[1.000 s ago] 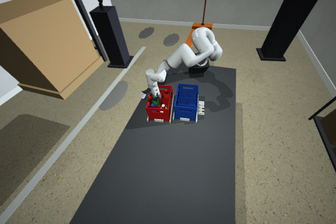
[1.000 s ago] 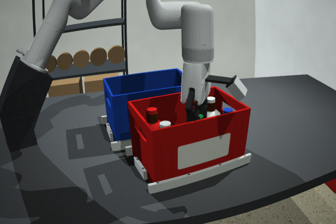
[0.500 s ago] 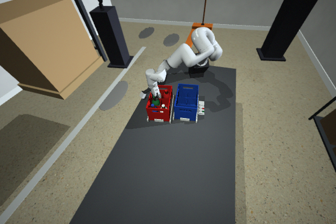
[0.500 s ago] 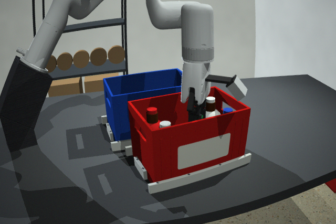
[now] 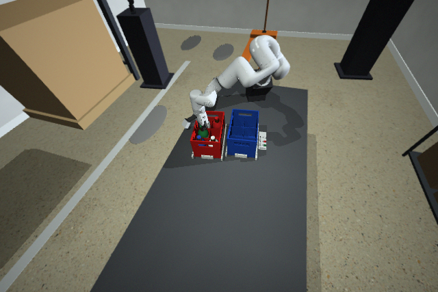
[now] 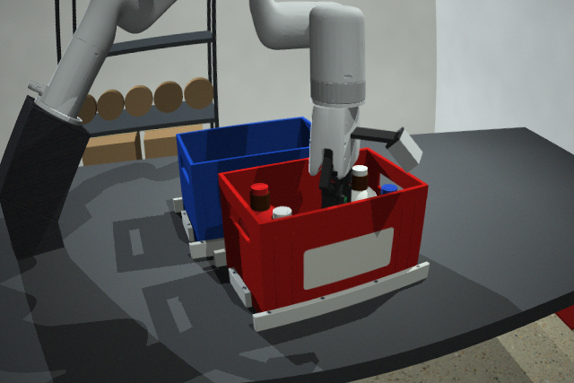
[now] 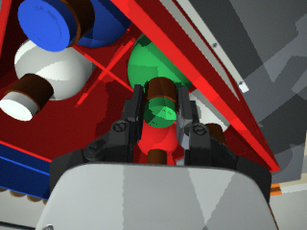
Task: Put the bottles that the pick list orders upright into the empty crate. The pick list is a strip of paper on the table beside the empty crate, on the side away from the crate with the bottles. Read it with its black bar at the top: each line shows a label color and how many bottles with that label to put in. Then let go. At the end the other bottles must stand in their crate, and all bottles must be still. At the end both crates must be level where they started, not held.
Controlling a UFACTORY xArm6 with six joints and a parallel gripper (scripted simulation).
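My gripper is now 70 mm above the green-capped bottle. The rest, counted from my hand: red-capped bottle: 90 mm behind, 80 mm to the left, 70 mm below; blue-capped bottle: 90 mm ahead, 70 mm below; red crate: 70 mm below, 40 mm to the left.
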